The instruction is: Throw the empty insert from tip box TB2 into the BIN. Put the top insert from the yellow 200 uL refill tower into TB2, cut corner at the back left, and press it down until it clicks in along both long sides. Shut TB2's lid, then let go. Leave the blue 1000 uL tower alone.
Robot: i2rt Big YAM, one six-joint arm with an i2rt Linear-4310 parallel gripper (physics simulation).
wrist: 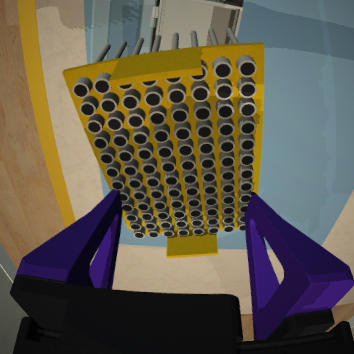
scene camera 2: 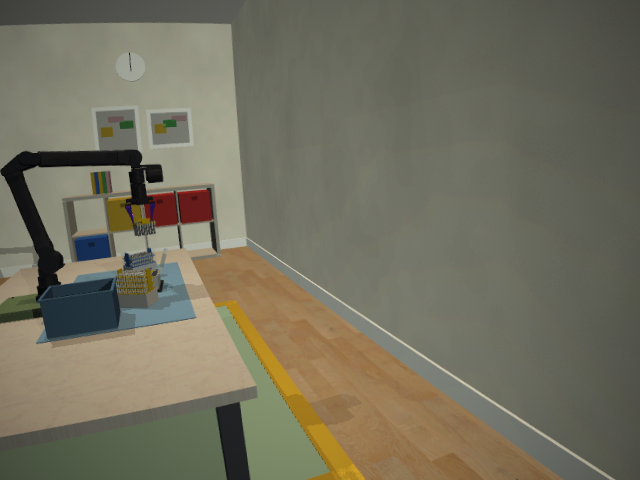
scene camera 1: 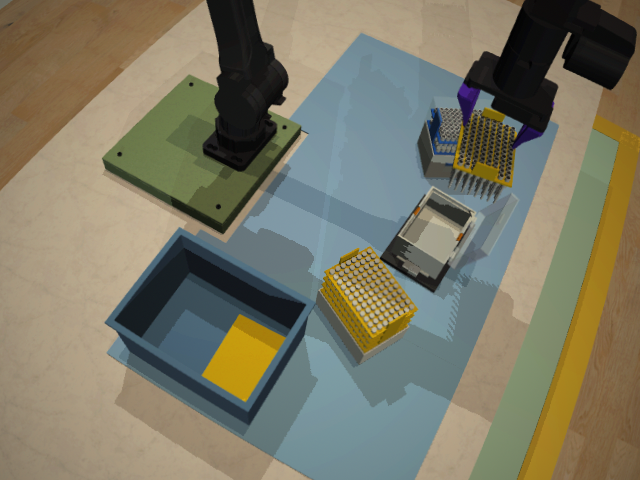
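My gripper is shut on a yellow insert full of tips, held by its long sides near one end, tips down, high above the mat. TB2 stands open and empty, with orange catches and its clear lid swung open to the right. The yellow refill tower stands nearer scene camera 1's lower edge. The BIN holds a yellow empty insert. The cut corner cannot be made out surely.
The blue 1000 uL tower stands behind TB2, partly hidden in scene camera 1 by the held insert, which is well above it in scene camera 2. The arm's base stands on a green plate left of the blue mat.
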